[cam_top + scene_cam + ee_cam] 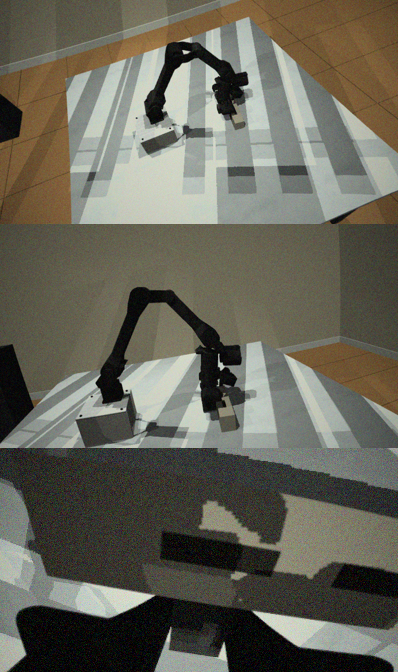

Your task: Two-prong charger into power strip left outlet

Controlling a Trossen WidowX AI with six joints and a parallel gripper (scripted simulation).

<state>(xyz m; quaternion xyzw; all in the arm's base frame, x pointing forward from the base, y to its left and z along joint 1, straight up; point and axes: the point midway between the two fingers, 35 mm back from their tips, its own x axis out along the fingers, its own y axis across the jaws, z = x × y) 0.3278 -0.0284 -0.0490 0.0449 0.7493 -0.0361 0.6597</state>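
The black two-prong charger is 2 cm ahead of my gripper tip and 1 cm above it.
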